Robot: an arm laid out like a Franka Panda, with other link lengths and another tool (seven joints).
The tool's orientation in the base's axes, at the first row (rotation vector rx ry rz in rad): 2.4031 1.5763 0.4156
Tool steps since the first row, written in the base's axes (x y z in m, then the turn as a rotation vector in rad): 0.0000 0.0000 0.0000 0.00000 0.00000 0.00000; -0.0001 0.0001 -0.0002 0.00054 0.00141 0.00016; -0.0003 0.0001 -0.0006 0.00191 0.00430 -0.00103; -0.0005 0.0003 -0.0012 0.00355 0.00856 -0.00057; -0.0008 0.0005 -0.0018 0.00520 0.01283 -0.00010; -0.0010 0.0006 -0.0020 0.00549 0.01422 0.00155; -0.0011 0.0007 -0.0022 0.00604 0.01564 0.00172; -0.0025 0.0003 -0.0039 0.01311 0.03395 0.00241; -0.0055 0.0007 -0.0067 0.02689 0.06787 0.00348; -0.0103 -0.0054 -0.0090 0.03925 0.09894 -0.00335; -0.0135 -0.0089 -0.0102 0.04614 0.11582 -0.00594; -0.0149 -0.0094 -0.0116 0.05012 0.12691 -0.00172
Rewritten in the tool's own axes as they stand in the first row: 0.0000 0.0000 0.0000 0.00000 0.00000 0.00000; 0.0000 -0.0002 0.0001 0.00152 -0.00004 -0.00001; -0.0001 -0.0005 0.0004 0.00457 -0.00041 0.00147; 0.0000 -0.0010 0.0009 0.00915 -0.00052 0.00146; 0.0000 -0.0015 0.0014 0.01376 -0.00062 0.00144; 0.0000 -0.0018 0.0015 0.01532 -0.00034 -0.00005; 0.0000 -0.0020 0.0016 0.01685 -0.00037 -0.00007; -0.0011 -0.0036 0.0027 0.03644 -0.00126 0.00108; -0.0021 -0.0073 0.0042 0.07296 -0.00240 0.00365; -0.0098 -0.0098 0.0049 0.10548 -0.00639 0.01318; -0.0144 -0.0116 0.0050 0.12334 -0.00802 0.01738; -0.0155 -0.0131 0.0058 0.13549 -0.00749 0.01442
